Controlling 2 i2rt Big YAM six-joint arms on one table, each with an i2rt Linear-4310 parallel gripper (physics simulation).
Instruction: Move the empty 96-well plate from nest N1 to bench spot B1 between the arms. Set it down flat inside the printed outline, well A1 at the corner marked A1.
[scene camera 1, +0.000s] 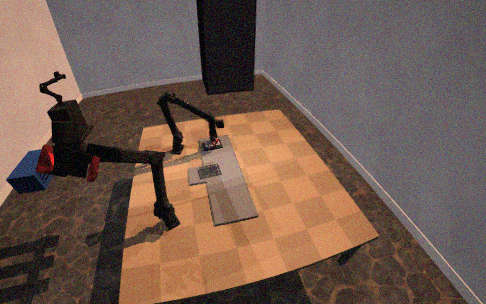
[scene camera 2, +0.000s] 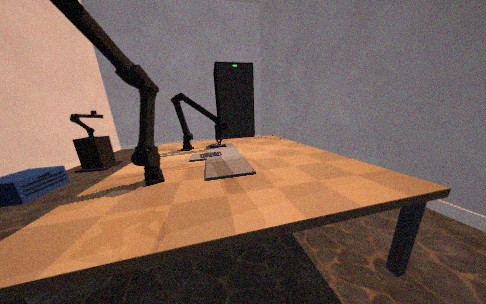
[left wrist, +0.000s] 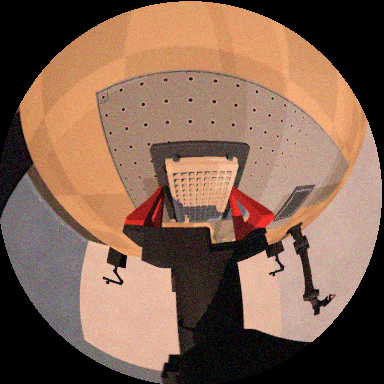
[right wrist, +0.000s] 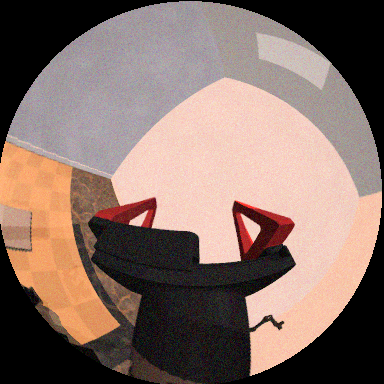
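Seen in the pictures: left gripper, fingertip midpoint: (scene camera 1: 214, 143) (scene camera 2: 219, 144) (left wrist: 197, 187); right gripper, fingertip midpoint: (scene camera 1: 75, 171) (right wrist: 194, 203); left arm's base, origin of the base link: (scene camera 1: 178, 149) (scene camera 2: 187, 149); right arm's base, origin of the base link: (scene camera 1: 170, 220) (scene camera 2: 154, 180) (left wrist: 293, 226).
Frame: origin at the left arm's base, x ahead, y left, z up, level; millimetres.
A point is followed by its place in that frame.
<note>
The pale 96-well plate (left wrist: 202, 179) {x 336, y 93, z 38 mm} sits in the dark nest (left wrist: 200, 148) (scene camera 1: 205, 143) at the far end of the grey pegboard deck (scene camera 1: 231, 199) {x 545, y -500, z 13 mm} (scene camera 2: 228, 168) {x 562, y -565, z 13 mm} (left wrist: 200, 107) {x 411, y 124, z 13 mm}. My left gripper (scene camera 1: 214, 142) {x 315, y 89, z 29 mm} (scene camera 2: 219, 141) {x 315, y 89, z 29 mm} (left wrist: 197, 187) {x 315, y 89, z 29 mm} is open, pointing down. Its red fingers stand on either side of the plate's long sides, apart from it. The printed outline of the bench spot (scene camera 1: 198, 172) {x 261, y -272, z 15 mm} (scene camera 2: 210, 154) {x 336, y -251, z 15 mm} (left wrist: 294, 201) {x 352, y -232, z 15 mm} lies on the deck's side tab, with nothing on it. My right gripper (scene camera 1: 69, 163) {x 299, y -1124, z 851 mm} (right wrist: 194, 203) {x 299, y -1124, z 851 mm} is open and empty, held high off the table's left side.
A tall black cabinet (scene camera 1: 227, 45) (scene camera 2: 234, 98) stands at the back wall. A small arm on a black pedestal (scene camera 1: 64, 114) (scene camera 2: 92, 150) and a blue crate (scene camera 1: 43, 181) (scene camera 2: 51, 178) stand on the floor to the left.
</note>
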